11 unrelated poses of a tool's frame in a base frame.
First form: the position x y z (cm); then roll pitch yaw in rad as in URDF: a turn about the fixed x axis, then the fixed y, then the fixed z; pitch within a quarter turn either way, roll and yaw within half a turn.
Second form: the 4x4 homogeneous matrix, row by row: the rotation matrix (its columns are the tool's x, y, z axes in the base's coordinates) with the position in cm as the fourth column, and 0 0 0 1 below. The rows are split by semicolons. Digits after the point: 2 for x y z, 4 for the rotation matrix.
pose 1, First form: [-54.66 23.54 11.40 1.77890 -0.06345 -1.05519]
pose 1, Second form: 0.4921 -0.2103 -0.8448 -54.66; -0.8682 -0.0479 -0.4938 23.54; 0.0634 0.9765 -0.2062 11.40; 0 0 0 1
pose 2, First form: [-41.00 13.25 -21.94 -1.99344 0.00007 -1.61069]
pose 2, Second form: -0.0399 -0.4098 0.9113 -41.00; -0.9992 0.0164 -0.0363 13.25; -0.0001 -0.9120 -0.4102 -21.94; 0 0 0 1
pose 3, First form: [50.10 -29.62 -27.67 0.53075 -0.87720 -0.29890]
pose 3, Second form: 0.6110 -0.1180 -0.7828 50.10; -0.1883 0.9388 -0.2885 -29.62; 0.7690 0.3236 0.5514 -27.67; 0 0 0 1
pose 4, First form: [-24.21 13.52 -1.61 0.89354 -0.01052 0.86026]
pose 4, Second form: 0.6522 -0.4804 0.5864 -24.21; 0.7580 0.4025 -0.5133 13.52; 0.0105 0.7793 0.6266 -1.61; 0 0 0 1
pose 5, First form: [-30.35 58.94 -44.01 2.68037 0.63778 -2.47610]
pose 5, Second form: -0.6320 -0.7614 0.1446 -30.35; -0.4961 0.5408 0.6793 58.94; -0.5954 0.3576 -0.7195 -44.01; 0 0 0 1
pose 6, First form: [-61.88 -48.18 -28.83 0.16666 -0.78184 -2.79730]
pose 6, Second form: -0.6680 0.4429 0.5981 -61.88; -0.2395 -0.8888 0.3907 -48.18; 0.7046 0.1177 0.6998 -28.83; 0 0 0 1
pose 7, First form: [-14.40 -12.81 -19.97 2.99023 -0.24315 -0.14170]
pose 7, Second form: 0.9609 -0.1756 0.2143 -14.40; -0.1371 -0.9735 -0.1829 -12.81; 0.2408 0.1463 -0.9595 -19.97; 0 0 0 1
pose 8, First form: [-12.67 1.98 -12.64 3.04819 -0.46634 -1.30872]
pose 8, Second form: 0.2314 -0.9725 0.0259 -12.67; -0.8627 -0.2175 -0.4565 1.98; 0.4496 0.0833 -0.8893 -12.64; 0 0 0 1
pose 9, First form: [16.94 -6.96 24.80 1.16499 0.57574 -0.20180]
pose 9, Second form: 0.8218 0.5692 0.0264 16.94; -0.1681 0.2865 -0.9432 -6.96; -0.5445 0.7707 0.3311 24.80; 0 0 0 1
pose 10, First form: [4.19 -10.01 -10.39 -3.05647 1.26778 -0.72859]
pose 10, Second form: 0.2226 -0.7240 -0.6529 4.19; -0.1987 -0.6894 0.6966 -10.01; -0.9544 -0.0254 -0.2973 -10.39; 0 0 0 1
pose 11, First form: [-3.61 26.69 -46.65 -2.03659 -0.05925 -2.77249]
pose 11, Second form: -0.9310 -0.2114 0.2975 -3.61; -0.3601 0.3998 -0.8429 26.69; 0.0592 -0.8919 -0.4483 -46.65; 0 0 0 1
